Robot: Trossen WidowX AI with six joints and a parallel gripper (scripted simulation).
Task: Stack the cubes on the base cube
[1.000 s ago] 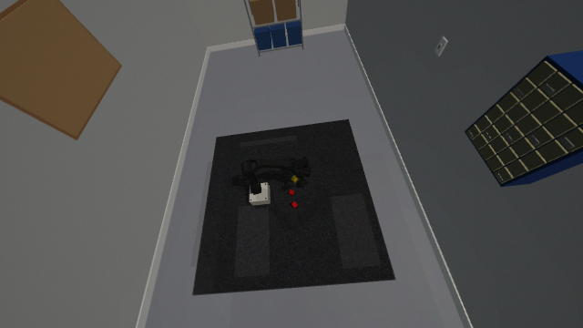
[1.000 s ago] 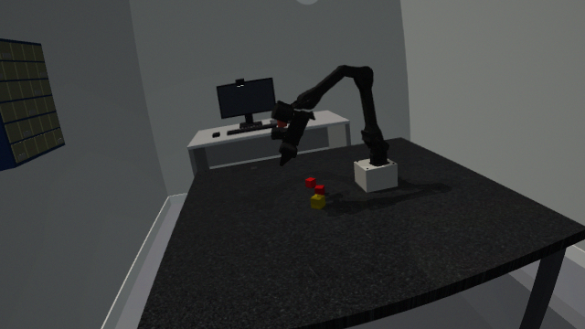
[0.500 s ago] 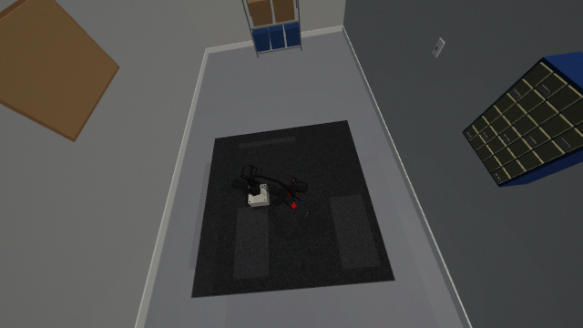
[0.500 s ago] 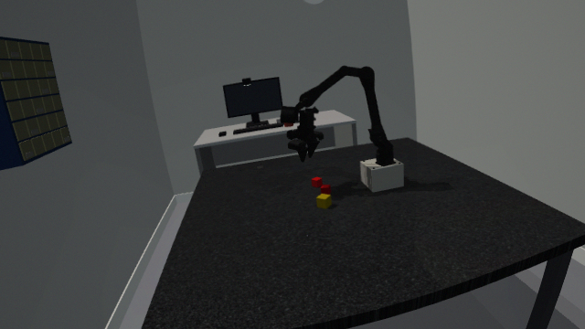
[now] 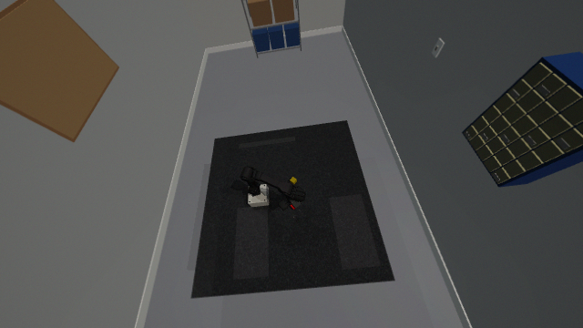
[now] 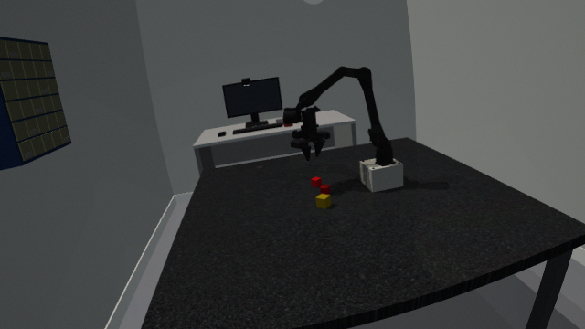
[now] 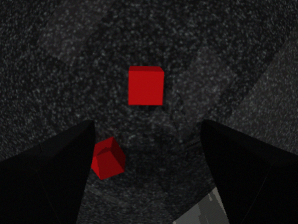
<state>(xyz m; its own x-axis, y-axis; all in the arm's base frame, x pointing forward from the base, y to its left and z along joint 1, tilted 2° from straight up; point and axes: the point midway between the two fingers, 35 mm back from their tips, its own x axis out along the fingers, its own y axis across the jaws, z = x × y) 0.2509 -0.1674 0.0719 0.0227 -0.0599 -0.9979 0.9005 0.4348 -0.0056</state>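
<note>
Right now the red cube is 11 cm below my gripper tip. Round my gripper tip: yellow base cube (21 cm to the left, 10 cm below, 5 cm ahead).
</note>
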